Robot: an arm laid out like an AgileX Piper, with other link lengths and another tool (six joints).
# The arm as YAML. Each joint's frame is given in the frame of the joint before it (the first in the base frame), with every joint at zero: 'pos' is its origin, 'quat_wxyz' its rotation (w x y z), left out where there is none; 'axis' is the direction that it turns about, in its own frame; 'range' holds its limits. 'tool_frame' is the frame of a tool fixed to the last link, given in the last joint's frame.
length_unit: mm
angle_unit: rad
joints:
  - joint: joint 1
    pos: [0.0, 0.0, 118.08]
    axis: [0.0, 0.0, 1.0]
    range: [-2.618, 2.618]
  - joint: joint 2
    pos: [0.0, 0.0, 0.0]
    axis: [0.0, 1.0, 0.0]
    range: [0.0, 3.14]
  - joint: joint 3
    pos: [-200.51, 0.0, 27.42]
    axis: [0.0, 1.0, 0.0]
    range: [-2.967, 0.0]
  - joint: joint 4
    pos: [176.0, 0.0, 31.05]
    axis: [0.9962, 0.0, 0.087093]
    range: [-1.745, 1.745]
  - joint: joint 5
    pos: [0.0, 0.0, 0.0]
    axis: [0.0, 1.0, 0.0]
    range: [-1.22, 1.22]
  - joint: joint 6
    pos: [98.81, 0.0, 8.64]
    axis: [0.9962, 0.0, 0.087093]
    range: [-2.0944, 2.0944]
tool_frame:
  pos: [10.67, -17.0, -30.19]
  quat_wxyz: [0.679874, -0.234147, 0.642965, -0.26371]
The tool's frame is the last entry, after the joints.
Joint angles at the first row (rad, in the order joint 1, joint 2, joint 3, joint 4, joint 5, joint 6):
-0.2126, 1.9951, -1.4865, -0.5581, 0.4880, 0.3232
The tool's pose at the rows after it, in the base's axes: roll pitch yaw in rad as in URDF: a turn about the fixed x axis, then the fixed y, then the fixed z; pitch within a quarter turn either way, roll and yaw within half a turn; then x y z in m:
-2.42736 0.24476 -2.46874 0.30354 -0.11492 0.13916
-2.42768 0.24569 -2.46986 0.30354 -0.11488 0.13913
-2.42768 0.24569 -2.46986 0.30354 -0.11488 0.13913
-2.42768 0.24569 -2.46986 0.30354 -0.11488 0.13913
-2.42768 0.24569 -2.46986 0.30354 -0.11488 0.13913
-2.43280 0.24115 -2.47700 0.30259 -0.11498 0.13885
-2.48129 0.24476 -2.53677 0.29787 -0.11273 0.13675
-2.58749 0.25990 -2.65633 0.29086 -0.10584 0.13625
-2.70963 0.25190 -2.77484 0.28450 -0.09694 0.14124
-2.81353 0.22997 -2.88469 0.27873 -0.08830 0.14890
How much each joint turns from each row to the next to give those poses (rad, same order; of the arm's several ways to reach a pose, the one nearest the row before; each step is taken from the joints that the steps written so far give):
0.0000, 0.0000, 0.0001, 0.0000, 0.0017, 0.0001
0.0000, 0.0000, -0.0001, 0.0000, 0.0000, 0.0014
0.0000, 0.0000, 0.0000, 0.0000, 0.0000, 0.0000
0.0000, 0.0000, 0.0000, 0.0000, 0.0000, 0.0000
0.0000, 0.0000, 0.0000, 0.0000, 0.0000, 0.0000
0.0000, 0.0000, 0.0000, 0.0000, 0.0087, 0.0023
0.0000, 0.0000, -0.0051, 0.0394, 0.0481, 0.0129
0.0000, 0.0000, -0.0311, 0.1060, 0.1046, 0.0106
0.0000, 0.0022, -0.0628, 0.1154, 0.1463, -0.0003
0.0000, 0.0021, -0.0655, 0.0780, 0.1436, 0.0306

